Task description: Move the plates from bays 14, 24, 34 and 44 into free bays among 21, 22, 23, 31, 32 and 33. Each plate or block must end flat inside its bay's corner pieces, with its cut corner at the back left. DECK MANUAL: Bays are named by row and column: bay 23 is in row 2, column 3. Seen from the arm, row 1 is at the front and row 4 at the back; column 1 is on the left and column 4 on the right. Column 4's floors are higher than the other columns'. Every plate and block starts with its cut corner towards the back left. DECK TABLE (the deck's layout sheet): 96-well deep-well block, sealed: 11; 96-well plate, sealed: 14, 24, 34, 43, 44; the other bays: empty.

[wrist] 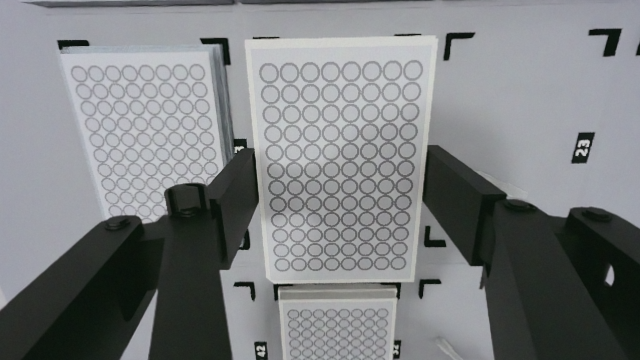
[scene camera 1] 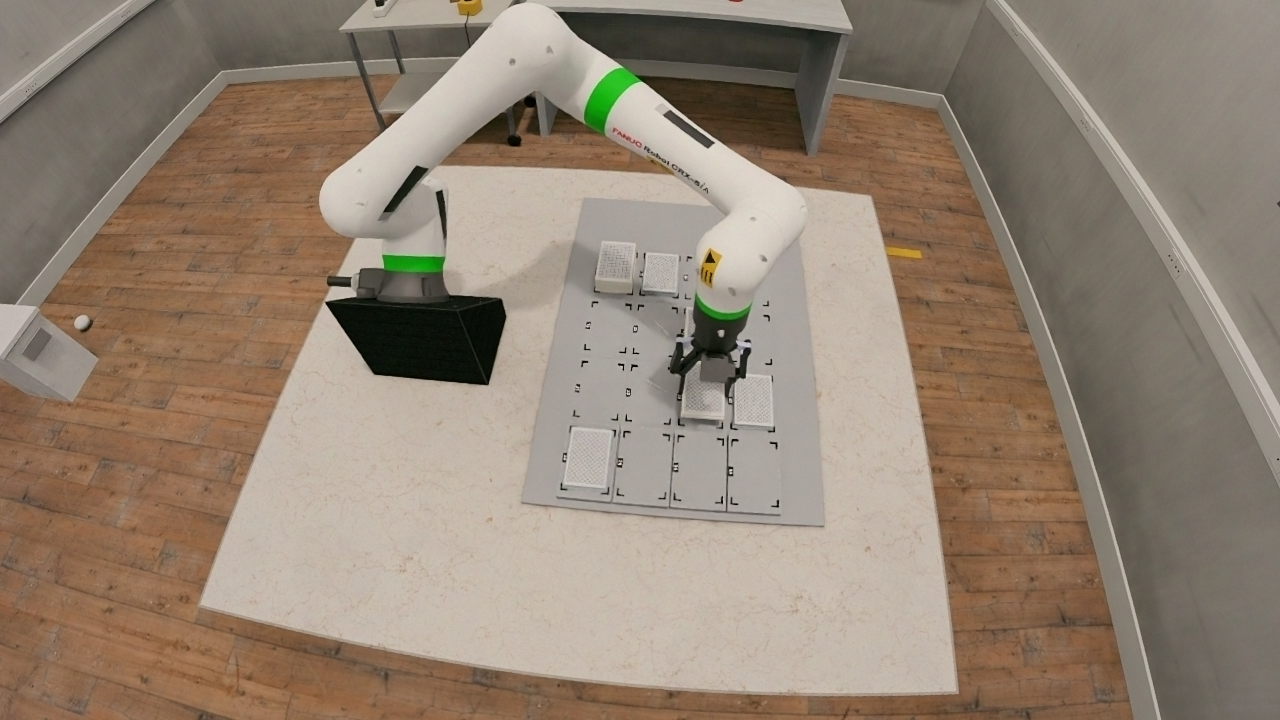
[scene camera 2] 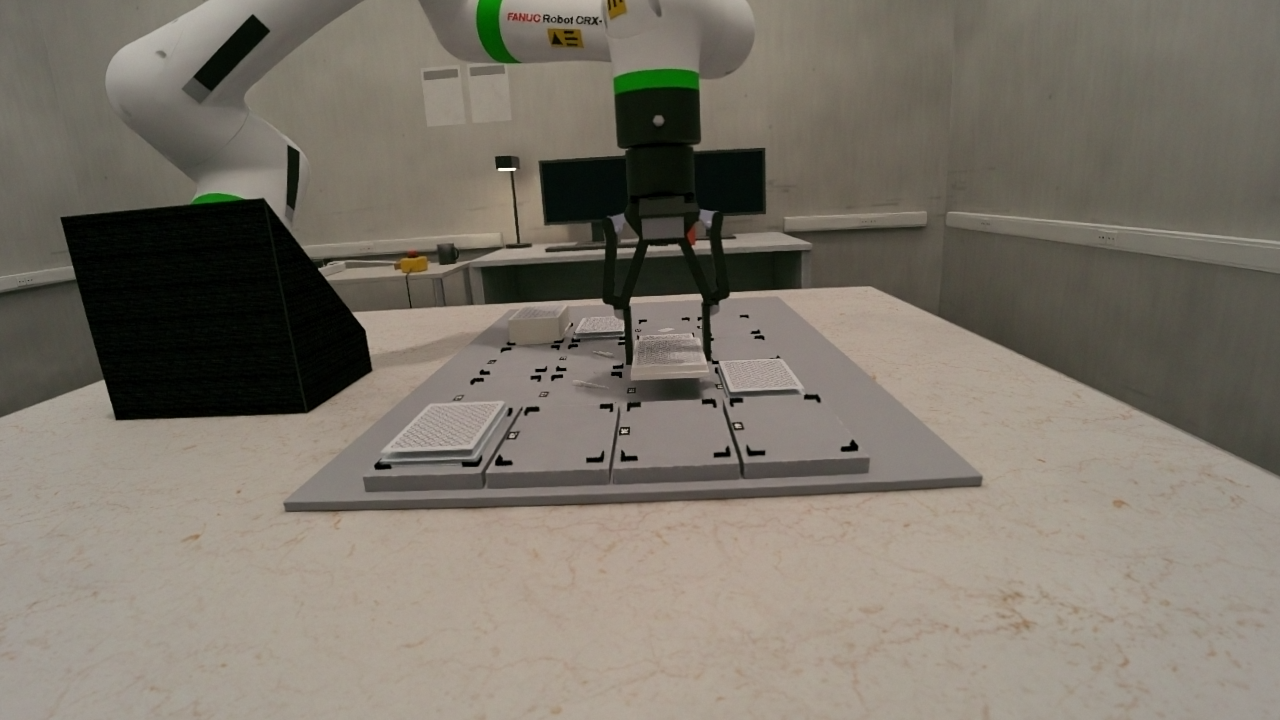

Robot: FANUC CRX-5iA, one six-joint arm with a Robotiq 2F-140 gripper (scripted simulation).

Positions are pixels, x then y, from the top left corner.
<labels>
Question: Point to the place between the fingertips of my gripper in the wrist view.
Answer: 339,171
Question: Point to a white deep-well block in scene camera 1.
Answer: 615,270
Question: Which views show the white deep-well block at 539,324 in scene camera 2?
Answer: Scene camera 1 and scene camera 2 only.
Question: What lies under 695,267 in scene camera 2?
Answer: My gripper.
</labels>
